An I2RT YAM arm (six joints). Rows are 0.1 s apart.
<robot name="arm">
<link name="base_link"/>
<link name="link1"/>
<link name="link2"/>
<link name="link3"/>
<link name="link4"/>
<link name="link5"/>
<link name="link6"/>
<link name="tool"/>
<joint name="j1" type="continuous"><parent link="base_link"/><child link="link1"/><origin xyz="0 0 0.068"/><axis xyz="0 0 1"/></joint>
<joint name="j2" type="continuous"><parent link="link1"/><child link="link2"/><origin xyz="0.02 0.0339 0.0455"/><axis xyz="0 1 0"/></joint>
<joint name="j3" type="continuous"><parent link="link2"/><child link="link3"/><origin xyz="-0.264 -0.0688 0"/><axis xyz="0 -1 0"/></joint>
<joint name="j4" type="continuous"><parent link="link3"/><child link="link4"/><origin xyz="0.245 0.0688 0.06"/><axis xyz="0 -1 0"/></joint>
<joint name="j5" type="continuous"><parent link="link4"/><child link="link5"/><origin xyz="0.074 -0.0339 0.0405"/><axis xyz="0 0 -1"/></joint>
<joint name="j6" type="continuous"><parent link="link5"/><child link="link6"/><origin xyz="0.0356 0 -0.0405"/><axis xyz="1 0 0"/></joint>
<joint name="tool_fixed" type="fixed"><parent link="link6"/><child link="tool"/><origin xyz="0 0 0" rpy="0 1.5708 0"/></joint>
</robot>
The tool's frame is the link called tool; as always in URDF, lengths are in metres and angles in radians. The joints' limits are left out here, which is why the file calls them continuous.
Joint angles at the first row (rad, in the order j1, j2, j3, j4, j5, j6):
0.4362, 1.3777, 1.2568, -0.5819, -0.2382, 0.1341
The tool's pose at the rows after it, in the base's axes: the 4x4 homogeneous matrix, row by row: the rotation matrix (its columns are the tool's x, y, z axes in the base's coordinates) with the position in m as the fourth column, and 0 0 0 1 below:
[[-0.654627, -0.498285, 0.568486, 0.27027], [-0.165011, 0.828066, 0.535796, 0.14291], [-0.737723, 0.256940, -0.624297, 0.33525], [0, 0, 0, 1]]
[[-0.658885, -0.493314, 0.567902, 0.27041], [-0.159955, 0.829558, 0.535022, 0.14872], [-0.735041, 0.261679, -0.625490, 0.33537], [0, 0, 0, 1]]
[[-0.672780, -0.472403, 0.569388, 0.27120], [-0.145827, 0.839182, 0.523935, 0.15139], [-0.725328, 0.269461, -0.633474, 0.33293], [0, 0, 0, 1]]
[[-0.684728, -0.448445, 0.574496, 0.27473], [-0.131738, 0.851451, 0.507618, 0.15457], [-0.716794, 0.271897, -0.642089, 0.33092], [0, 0, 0, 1]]
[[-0.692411, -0.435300, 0.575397, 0.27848], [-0.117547, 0.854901, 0.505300, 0.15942], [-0.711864, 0.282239, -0.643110, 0.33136], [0, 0, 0, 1]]
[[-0.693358, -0.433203, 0.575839, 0.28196], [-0.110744, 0.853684, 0.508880, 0.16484], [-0.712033, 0.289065, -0.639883, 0.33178], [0, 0, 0, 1]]
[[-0.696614, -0.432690, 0.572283, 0.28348], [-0.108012, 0.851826, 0.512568, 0.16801], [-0.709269, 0.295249, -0.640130, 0.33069], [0, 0, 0, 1]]
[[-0.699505, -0.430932, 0.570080, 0.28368], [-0.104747, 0.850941, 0.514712, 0.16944], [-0.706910, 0.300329, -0.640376, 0.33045], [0, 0, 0, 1]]
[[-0.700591, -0.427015, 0.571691, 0.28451], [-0.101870, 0.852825, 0.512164, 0.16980], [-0.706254, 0.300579, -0.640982, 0.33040], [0, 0, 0, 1]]
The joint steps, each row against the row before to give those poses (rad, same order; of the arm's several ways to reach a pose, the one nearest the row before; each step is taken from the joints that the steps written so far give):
0.0237, 0.0103, 0.0175, -0.0004, 0.0084, 0.0130
0.0183, 0.0103, 0.0088, 0.0027, 0.0145, 0.0186
0.0084, 0.0084, 0.0000, 0.0007, 0.0171, 0.0248
0.0061, 0.0187, 0.0107, 0.0000, 0.0218, 0.0222
0.0088, 0.0214, 0.0202, 0.0011, 0.0091, 0.0225
0.0099, 0.0202, 0.0179, 0.0073, 0.0046, 0.0133
0.0061, 0.0106, 0.0054, 0.0050, -0.0004, 0.0084
0.0034, 0.0035, 0.0022, 0.0007, -0.0004, 0.0069
0.0000, 0.0034, 0.0031, 0.0000, 0.0031, 0.0030

